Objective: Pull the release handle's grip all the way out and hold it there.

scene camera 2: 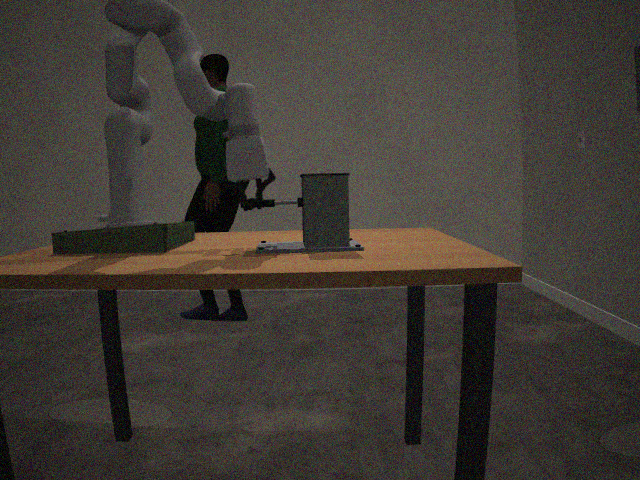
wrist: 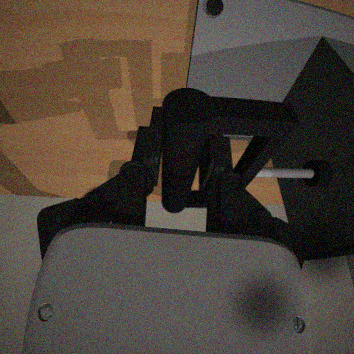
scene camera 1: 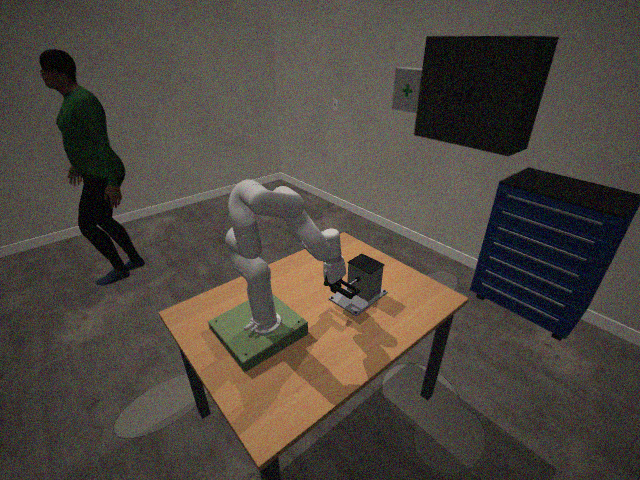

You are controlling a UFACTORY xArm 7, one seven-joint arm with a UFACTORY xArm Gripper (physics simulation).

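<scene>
The release handle's black grip (scene camera 1: pixel 351 291) (scene camera 2: pixel 266 203) (wrist: pixel 182 150) stands out from the grey box (scene camera 1: pixel 365 279) (scene camera 2: pixel 325 211) (wrist: pixel 322 125). A length of thin metal rod (scene camera 1: pixel 354 282) (scene camera 2: pixel 285 203) (wrist: pixel 287 173) shows between grip and box. The box stands upright on a light grey base plate (scene camera 1: pixel 356 308) (scene camera 2: pixel 281 247) (wrist: pixel 240 30). My gripper (scene camera 1: pixel 341 286) (scene camera 2: pixel 253 200) (wrist: pixel 183 126) is shut on the grip's crossbar, with one finger on each side of it in the wrist view. The fingertips are dark and partly hidden in the scene views.
The arm stands on a green block (scene camera 1: pixel 227 330) (scene camera 2: pixel 118 240) on the wooden table (scene camera 1: pixel 403 330) (scene camera 2: pixel 413 258). A person in green (scene camera 1: pixel 85 124) (scene camera 2: pixel 210 149) stands beyond the table. A blue drawer cabinet (scene camera 1: pixel 542 258) and a black wall-mounted box (scene camera 1: pixel 485 93) are at the right.
</scene>
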